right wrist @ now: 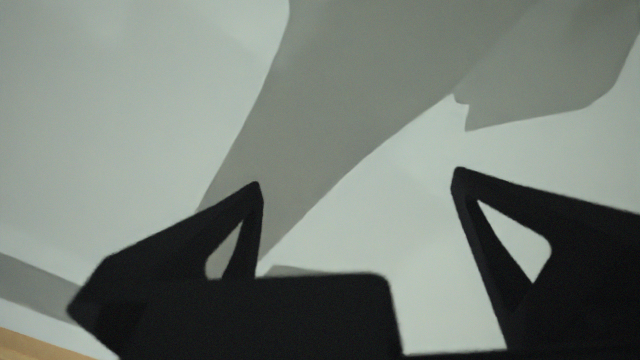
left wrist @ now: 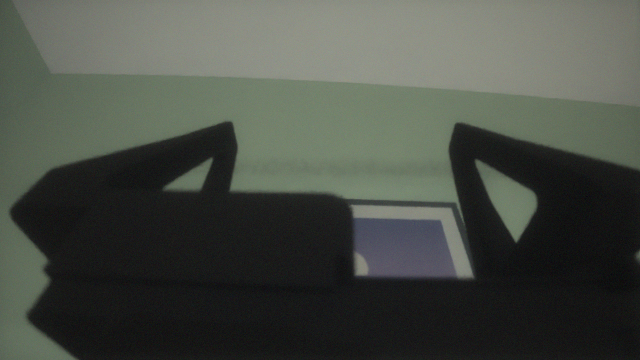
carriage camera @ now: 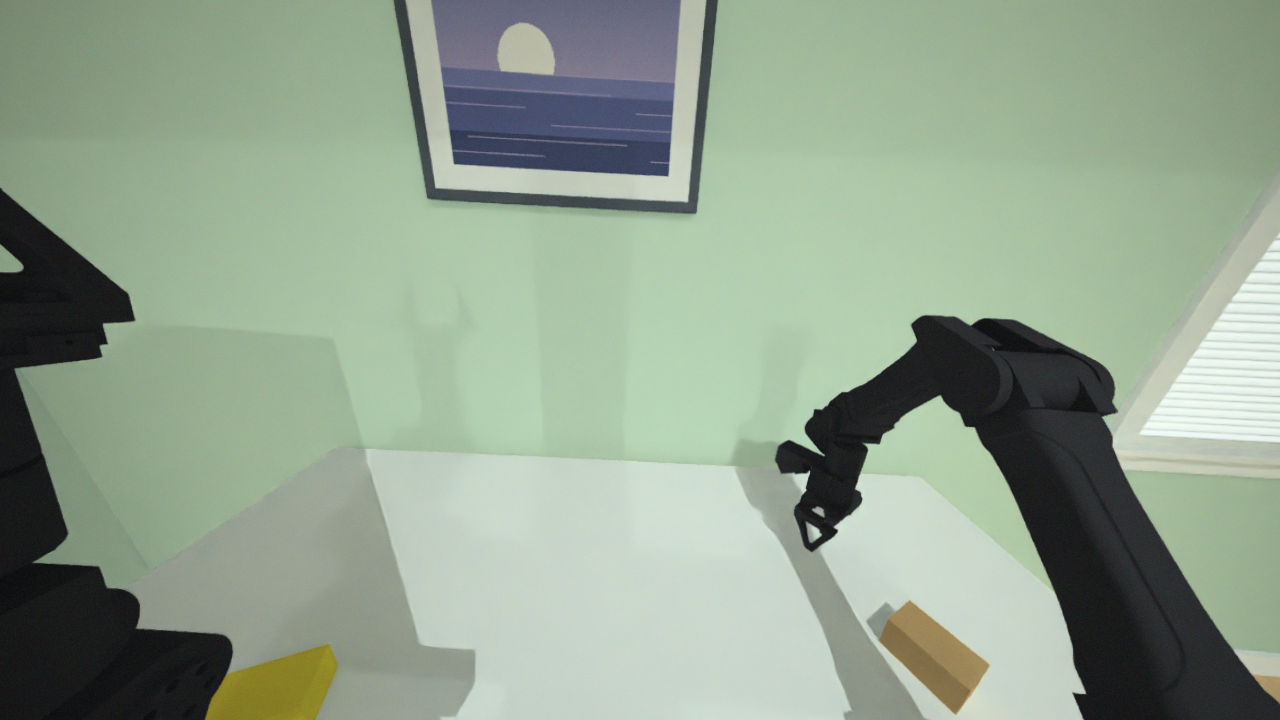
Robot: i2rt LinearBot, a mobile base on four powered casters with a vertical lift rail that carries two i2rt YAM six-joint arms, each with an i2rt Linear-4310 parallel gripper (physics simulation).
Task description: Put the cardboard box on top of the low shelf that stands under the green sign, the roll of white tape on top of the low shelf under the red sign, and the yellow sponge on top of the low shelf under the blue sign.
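Frame: origin at the left arm's base, x ahead, y left, z up, level; millimetres.
Seen in the pictures: left gripper, fingertip midpoint: (left wrist: 342,134); right gripper, fingertip midpoint: (right wrist: 355,184) (carriage camera: 819,536).
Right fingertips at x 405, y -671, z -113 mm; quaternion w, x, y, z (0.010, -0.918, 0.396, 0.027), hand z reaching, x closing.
Offsets run from my right fingertips to a thing's top centre. "*": to the spot under its first point. Level surfaces: height alone.
The cardboard box {176 mm back, 74 mm right, 17 mm up} (carriage camera: 932,655) lies on the white table {33 mm down} (carriage camera: 572,573) (right wrist: 125,125) at the lower right of the carriage view. The yellow sponge {288 mm back, 764 mm left, 12 mm up} (carriage camera: 277,685) is at the lower left, partly hidden by the left arm and cut by the picture's edge. My right gripper (carriage camera: 816,537) (right wrist: 355,184) is open and empty above the table, farther back than the box; the box does not show in the right wrist view. My left gripper (left wrist: 342,134) is open and empty, raised and facing the wall; part of it shows at the carriage view's left edge. The white tape, signs and low shelves do not show.
A green wall (carriage camera: 850,223) (left wrist: 325,100) stands behind the table, with a framed sea picture (carriage camera: 559,116) (left wrist: 400,245) on it. A window with blinds {* 320 mm ahead, 978 mm right, 290 mm up} (carriage camera: 1221,367) is at the right. Wooden floor {753 mm down} (right wrist: 35,347) shows past the table's edge in the right wrist view.
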